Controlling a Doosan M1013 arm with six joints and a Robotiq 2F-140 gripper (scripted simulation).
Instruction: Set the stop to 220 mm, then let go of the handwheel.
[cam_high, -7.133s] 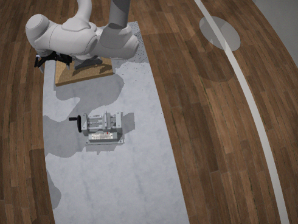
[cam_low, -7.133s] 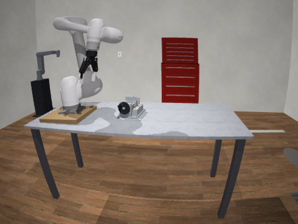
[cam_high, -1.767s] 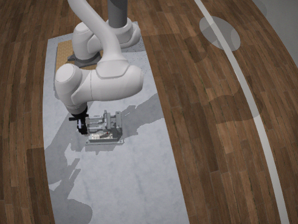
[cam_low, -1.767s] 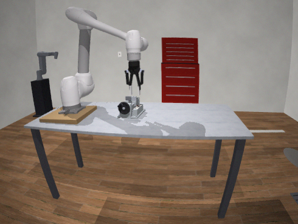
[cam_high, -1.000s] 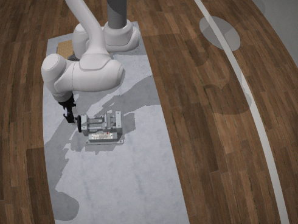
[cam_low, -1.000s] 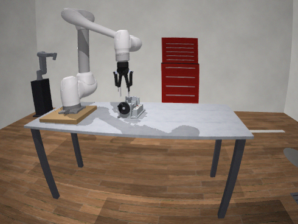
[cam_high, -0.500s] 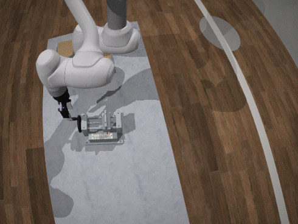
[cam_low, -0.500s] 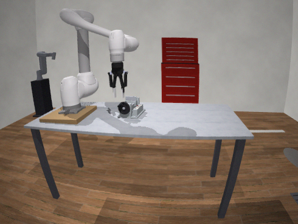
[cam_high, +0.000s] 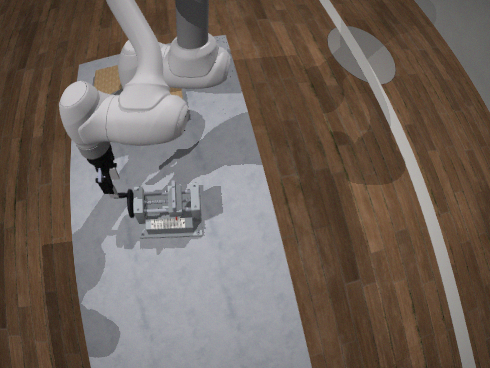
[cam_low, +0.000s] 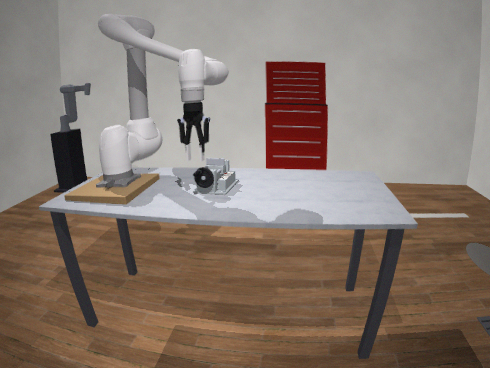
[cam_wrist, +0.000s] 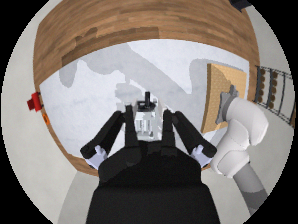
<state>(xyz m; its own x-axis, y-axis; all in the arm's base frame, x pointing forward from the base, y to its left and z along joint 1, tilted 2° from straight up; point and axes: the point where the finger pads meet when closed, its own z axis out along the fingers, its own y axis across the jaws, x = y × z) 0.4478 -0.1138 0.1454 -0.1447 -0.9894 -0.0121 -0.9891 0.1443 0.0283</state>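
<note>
Right now the black handwheel is 10 mm ahead of my hand, 20 mm to the left of it and 90 mm below it. The rest, counted from my hand: grey stop fixture: 50 mm ahead, 170 mm to the left, 100 mm below.
</note>
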